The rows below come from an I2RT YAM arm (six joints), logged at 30 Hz.
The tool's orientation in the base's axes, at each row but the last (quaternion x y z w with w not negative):
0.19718, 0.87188, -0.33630, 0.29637
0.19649, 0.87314, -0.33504, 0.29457
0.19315, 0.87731, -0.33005, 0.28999
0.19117, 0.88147, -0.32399, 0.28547
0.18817, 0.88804, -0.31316, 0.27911
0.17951, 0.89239, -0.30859, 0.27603
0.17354, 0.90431, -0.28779, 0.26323
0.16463, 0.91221, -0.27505, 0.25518
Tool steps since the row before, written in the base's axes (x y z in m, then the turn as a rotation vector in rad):
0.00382, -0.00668, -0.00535, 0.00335, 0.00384, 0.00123
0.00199, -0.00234, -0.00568, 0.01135, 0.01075, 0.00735
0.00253, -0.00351, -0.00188, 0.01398, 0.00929, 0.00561
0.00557, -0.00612, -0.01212, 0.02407, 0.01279, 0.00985
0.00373, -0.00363, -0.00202, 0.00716, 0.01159, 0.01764
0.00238, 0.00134, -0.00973, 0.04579, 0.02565, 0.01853
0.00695, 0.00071, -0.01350, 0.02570, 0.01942, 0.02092
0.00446, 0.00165, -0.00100, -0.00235, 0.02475, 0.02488
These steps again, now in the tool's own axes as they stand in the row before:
-0.00034, -0.00006, 0.00937, -0.00274, 0.00391, -0.00215
0.00184, 0.00211, 0.00582, -0.01169, 0.01019, -0.00761
-0.00124, -0.00026, 0.00454, -0.01279, 0.01137, -0.00453
0.00242, 0.00412, 0.01388, -0.02262, 0.01718, -0.00575
-0.00222, 0.00015, 0.00512, -0.01451, 0.00418, -0.01639
0.00421, 0.00656, 0.00643, -0.04319, 0.03321, -0.01136
0.00232, 0.00958, 0.01157, -0.02949, 0.01802, -0.01677
-0.00282, 0.00369, 0.00142, -0.00796, 0.00823, -0.03326

